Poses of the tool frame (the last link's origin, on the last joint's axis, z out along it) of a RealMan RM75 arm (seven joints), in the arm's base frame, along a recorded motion.
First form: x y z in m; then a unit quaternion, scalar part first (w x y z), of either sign.
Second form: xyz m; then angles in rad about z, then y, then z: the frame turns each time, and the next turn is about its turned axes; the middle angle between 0 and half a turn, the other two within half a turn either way. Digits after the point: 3 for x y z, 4 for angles.
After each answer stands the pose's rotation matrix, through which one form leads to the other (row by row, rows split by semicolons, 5 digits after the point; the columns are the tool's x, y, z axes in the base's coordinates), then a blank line. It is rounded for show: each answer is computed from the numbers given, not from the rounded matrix.
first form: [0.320 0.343 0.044 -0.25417 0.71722 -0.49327 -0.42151]
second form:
[0.320 0.343 0.044 1.9965 2.1123 0.0598]
0.15802 -0.92184 -0.35388; -0.49330 -0.38416 0.78043; -0.85539 0.05125 -0.51545

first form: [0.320 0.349 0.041 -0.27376 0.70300 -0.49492 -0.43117]
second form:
[0.320 0.349 0.041 1.9625 2.0695 0.0477]
0.13830 -0.93193 -0.33524; -0.45978 -0.36022 0.81169; -0.87720 0.04188 -0.47830

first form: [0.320 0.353 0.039 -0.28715 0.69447 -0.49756 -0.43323]
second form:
[0.320 0.353 0.039 1.9346 2.0485 0.0364]
0.12949 -0.93989 -0.31598; -0.44228 -0.33996 0.82995; -0.88748 0.03228 -0.45971

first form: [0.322 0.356 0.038 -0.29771 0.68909 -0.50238 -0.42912]
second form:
[0.322 0.356 0.038 1.9051 2.0426 0.0234]
0.12695 -0.94787 -0.29228; -0.43686 -0.31797 0.84146; -0.89053 0.02086 -0.45445

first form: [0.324 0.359 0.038 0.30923 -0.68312 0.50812 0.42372]
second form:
[0.324 0.359 0.038 1.8716 2.0372 0.0091]
0.12455 -0.95627 -0.26465; -0.43216 -0.29238 0.85308; -0.89315 0.00812 -0.44968

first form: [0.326 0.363 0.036 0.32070 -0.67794 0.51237 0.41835]
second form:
[0.326 0.363 0.036 1.8404 2.0311 -0.0068]
0.12491 -0.96305 -0.23860; -0.42639 -0.26925 0.86354; -0.89587 -0.00613 -0.44426

